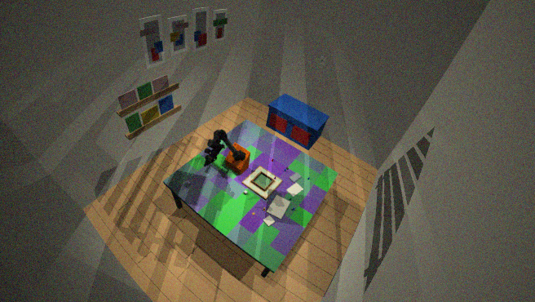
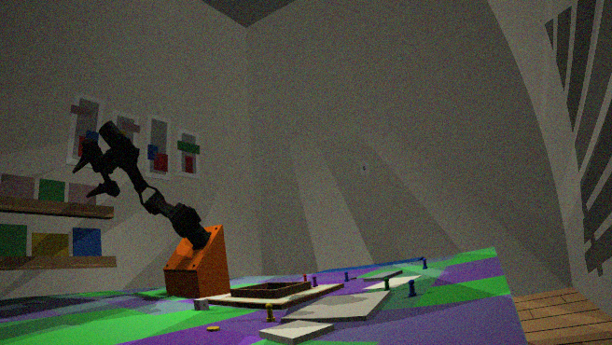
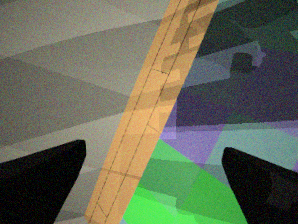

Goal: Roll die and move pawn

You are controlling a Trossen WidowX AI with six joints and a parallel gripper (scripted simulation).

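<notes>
My gripper tip is 32 cm short of the white die, 32 cm above it and 16 cm to the right of it. Also, from my gripper tip: red pawn (66 cm to the left, 35 cm ahead, 32 cm below); then purple pawn (47 cm ahead, 45 cm to the left, 30 cm below); then yellow pawn (54 cm ahead, 32 cm below, 9 cm to the left).
</notes>
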